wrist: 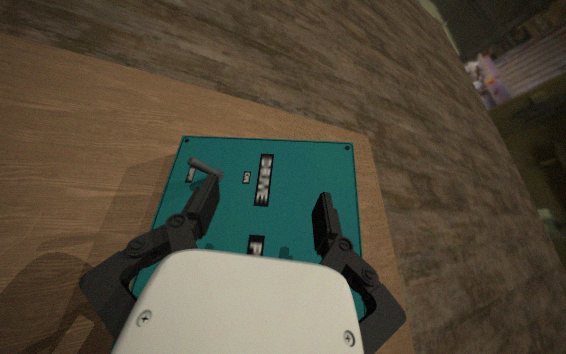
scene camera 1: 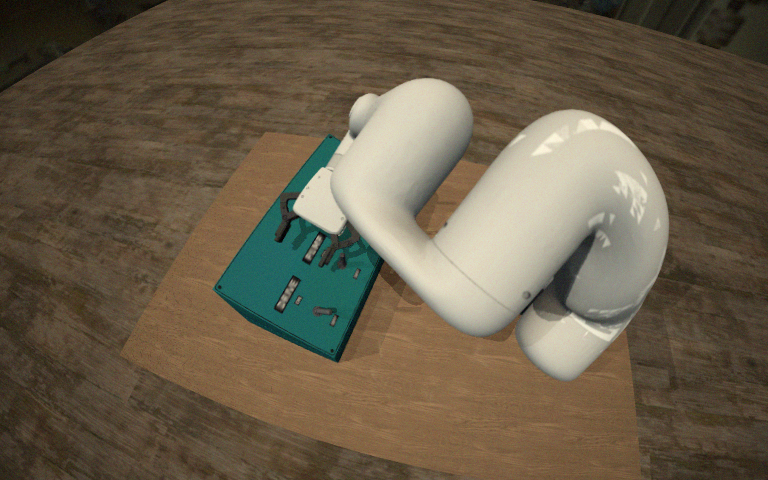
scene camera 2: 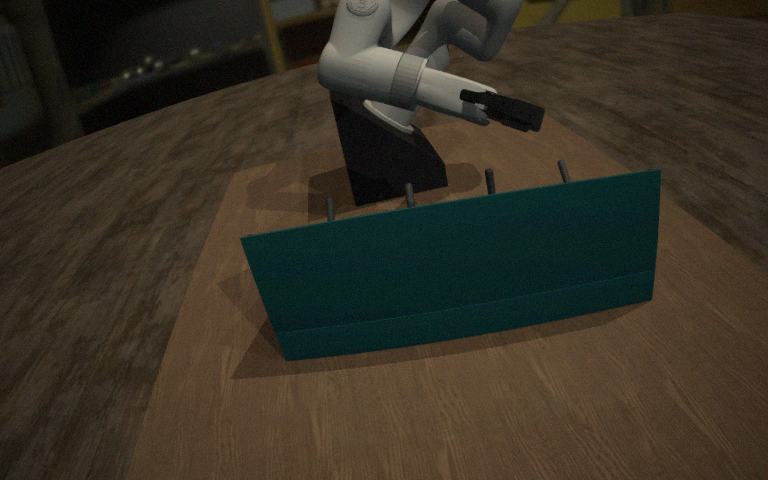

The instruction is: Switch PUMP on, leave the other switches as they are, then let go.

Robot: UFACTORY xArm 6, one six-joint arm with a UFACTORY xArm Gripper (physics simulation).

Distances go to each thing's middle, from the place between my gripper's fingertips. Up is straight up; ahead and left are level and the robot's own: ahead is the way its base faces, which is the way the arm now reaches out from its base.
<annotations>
My gripper is now 140 mm above the teal switch box [scene camera 1: 277, 286] and 130 mm to the left of it.
</annotations>
